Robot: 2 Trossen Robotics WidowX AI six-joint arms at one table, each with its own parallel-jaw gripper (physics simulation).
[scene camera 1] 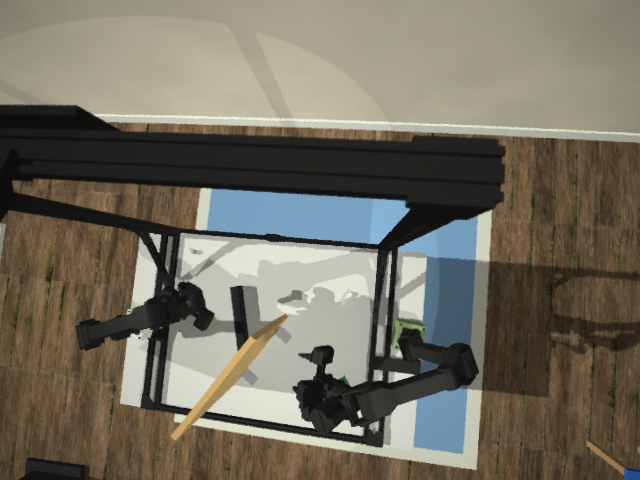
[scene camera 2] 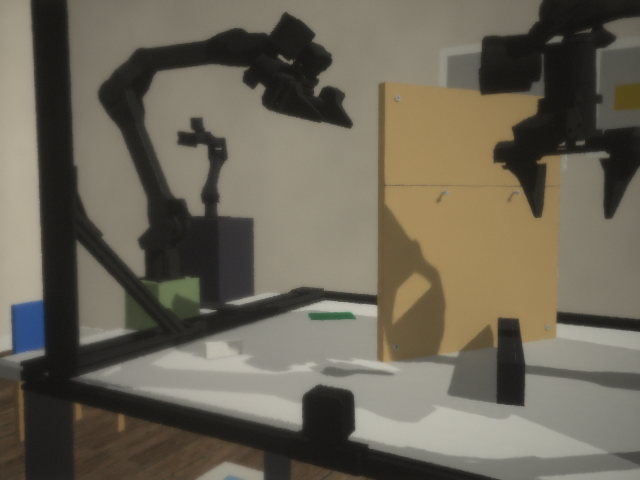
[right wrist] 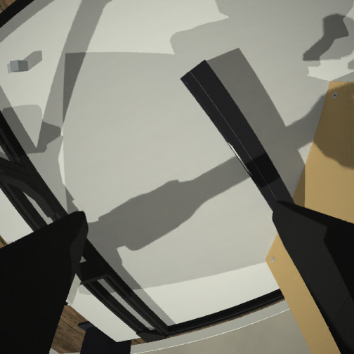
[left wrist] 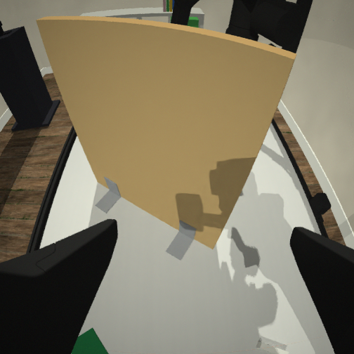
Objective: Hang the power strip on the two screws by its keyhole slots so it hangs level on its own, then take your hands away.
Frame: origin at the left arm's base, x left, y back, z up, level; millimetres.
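Seen in the pictures: left gripper, fingertip midpoint: [scene camera 1: 296, 370] [scene camera 2: 337, 123]; right gripper, fingertip midpoint: [scene camera 2: 571, 218]; left arm's base, origin of the base link: [scene camera 1: 410, 338] [scene camera 2: 162, 278].
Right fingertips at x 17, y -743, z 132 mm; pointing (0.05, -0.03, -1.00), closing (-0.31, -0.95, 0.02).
Observation:
Offsets run from my right fingertips to a thing's middle.
The black power strip @(dx +64, dy +93, dz -199 mm) [scene camera 1: 237, 312] [scene camera 2: 510, 372] [right wrist: 235, 132] rests on the table before the upright wooden board @(dx +168, dy +186, dz -15 mm) [scene camera 1: 232, 374] [scene camera 2: 465, 268] [left wrist: 165, 100] [right wrist: 322, 185]. Its end nearest the board is hidden in scene camera 1 and the right wrist view; its keyhole slots cannot be made out. The left screw @(dx +96, dy +207, dz +33 mm) [scene camera 2: 446, 193] and the right screw @(dx +224, dy +138, dz +33 mm) [scene camera 2: 515, 193] stick out bare below the board's dark line. My right gripper [scene camera 2: 573, 215] [right wrist: 181, 216] is open and empty, pointing down high above the strip. My left gripper [scene camera 2: 336, 122] [left wrist: 206, 233] is open and empty, raised on the board's back side.
A flat green piece @(dx +249, dy +527, dz -224 mm) [scene camera 2: 331, 315] [left wrist: 90, 342] and a small white block @(dx -102, dy +496, dz -214 mm) [scene camera 2: 222, 348] [left wrist: 270, 345] lie on the table. A small grey cube [right wrist: 19, 65] lies at the upper left in the right wrist view. A black frame [scene camera 2: 56, 180] surrounds the table. A black block [scene camera 2: 328, 413] stands at its edge.

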